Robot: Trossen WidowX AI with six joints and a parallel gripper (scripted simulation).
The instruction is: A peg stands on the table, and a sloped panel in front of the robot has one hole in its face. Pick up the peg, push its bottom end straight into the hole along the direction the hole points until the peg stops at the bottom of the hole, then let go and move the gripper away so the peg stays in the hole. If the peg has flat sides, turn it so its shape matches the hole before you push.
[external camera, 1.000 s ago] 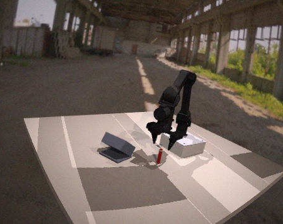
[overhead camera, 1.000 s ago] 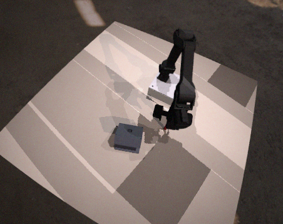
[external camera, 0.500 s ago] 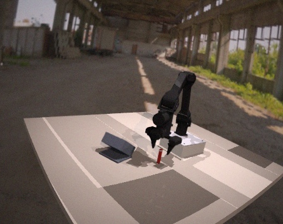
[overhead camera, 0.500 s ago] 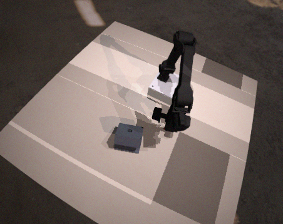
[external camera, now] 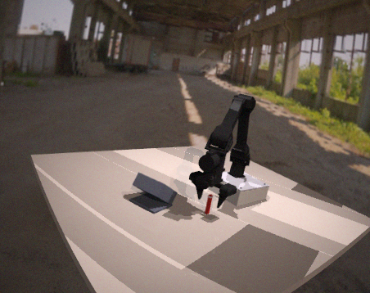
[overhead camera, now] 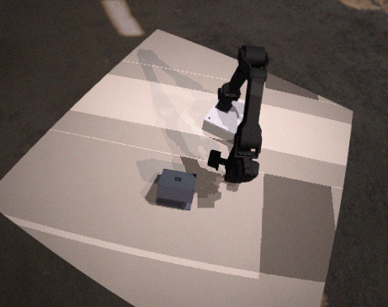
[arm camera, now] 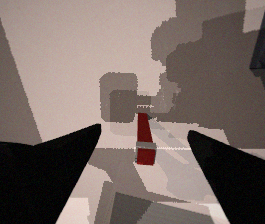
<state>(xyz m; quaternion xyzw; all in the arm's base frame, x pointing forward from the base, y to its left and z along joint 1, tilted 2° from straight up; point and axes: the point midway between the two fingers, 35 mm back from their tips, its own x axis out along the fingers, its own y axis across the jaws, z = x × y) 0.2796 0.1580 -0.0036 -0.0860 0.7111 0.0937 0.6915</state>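
Now: the sloped grey panel 15 cm to the right of my gripper tip, 15 cm ahead of it and 2 cm above it. Also, from my gripper tip: red peg: 1 cm above.
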